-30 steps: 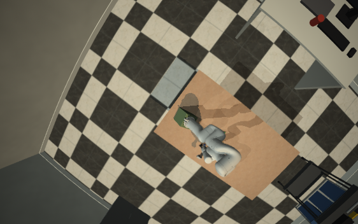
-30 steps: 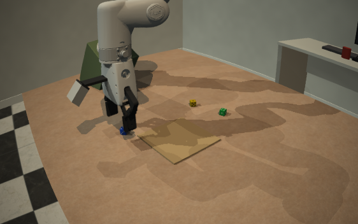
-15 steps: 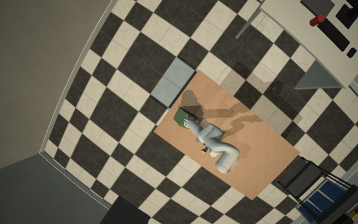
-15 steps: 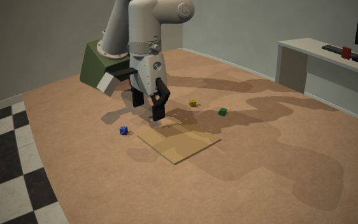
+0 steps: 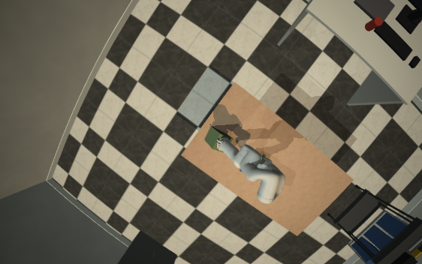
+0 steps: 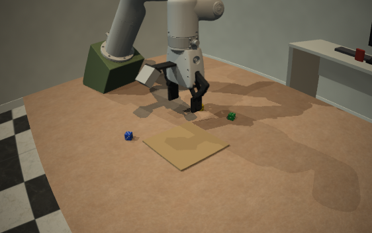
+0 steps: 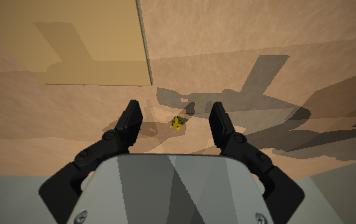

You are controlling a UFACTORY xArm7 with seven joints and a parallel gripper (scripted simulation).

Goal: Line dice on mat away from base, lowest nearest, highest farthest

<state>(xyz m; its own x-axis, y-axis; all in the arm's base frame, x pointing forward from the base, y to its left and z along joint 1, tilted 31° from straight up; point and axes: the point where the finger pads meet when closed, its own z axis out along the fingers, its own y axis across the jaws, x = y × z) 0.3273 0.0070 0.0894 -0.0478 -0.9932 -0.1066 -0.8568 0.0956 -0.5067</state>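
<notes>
My gripper is now 6 cm to the right of the yellow die and 4 cm above it. Round my hand: tan mat: 10 cm ahead, 9 cm to the right, 4 cm below; then blue die: 17 cm to the right, 4 cm below, 1 cm behind; then green die: 10 cm ahead, 8 cm to the left, 4 cm below.
</notes>
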